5 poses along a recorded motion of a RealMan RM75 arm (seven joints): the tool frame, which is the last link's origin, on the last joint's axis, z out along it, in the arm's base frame.
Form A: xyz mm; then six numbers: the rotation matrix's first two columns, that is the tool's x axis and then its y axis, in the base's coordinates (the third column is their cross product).
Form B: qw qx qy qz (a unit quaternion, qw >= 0); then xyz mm. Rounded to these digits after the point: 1 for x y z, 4 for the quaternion.
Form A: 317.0 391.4 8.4 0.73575 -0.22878 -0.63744 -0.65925 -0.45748 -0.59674
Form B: 0.4447 -0.8186 0.2712 0.2420 317.0 391.4 8.4
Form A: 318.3 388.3 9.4 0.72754 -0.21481 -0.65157 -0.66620 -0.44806 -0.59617
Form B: 0.4501 -0.8131 0.2709 0.2507 318.3 388.3 9.4
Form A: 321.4 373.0 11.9 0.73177 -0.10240 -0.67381 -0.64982 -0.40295 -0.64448
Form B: 0.4918 -0.7900 0.2381 0.2783 321.4 373.0 11.9
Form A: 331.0 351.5 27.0 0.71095 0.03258 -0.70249 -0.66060 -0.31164 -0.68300
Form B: 0.5476 -0.7454 0.2106 0.3165 331.0 351.5 27.0
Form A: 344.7 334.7 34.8 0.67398 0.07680 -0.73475 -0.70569 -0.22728 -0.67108
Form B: 0.5805 -0.7071 0.2223 0.3370 344.7 334.7 34.8
